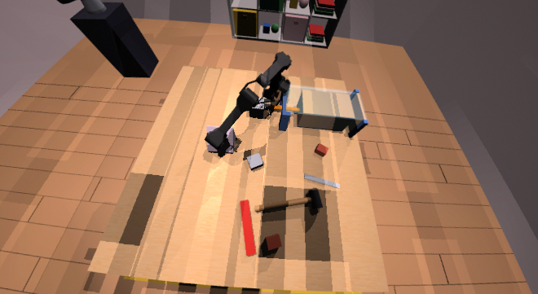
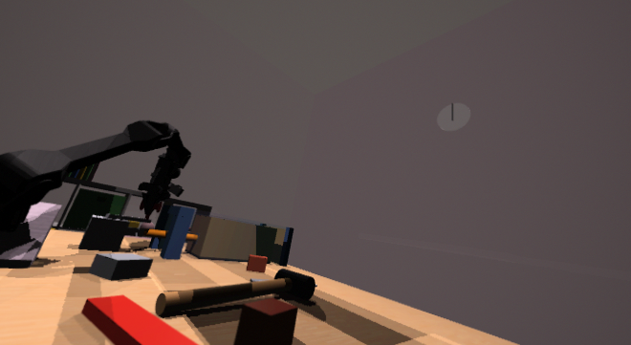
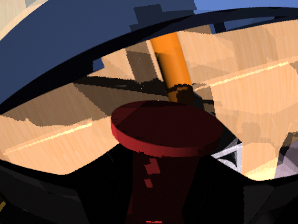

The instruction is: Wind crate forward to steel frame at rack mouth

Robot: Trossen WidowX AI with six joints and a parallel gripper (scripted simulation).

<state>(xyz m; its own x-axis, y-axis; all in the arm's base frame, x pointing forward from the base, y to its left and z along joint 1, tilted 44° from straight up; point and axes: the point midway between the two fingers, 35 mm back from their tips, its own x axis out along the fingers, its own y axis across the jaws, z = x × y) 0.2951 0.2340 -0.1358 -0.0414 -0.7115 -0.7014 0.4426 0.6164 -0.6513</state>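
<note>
The red grip is 2 cm above my gripper tip. Also, from my gripper tip: blue steel frame 6 cm ahead, 3 cm to the right, 1 cm below; then winch 11 cm behind, 8 cm below, 3 cm to the right; then winch handle 4 cm behind, 1 cm to the right, 1 cm below.
</note>
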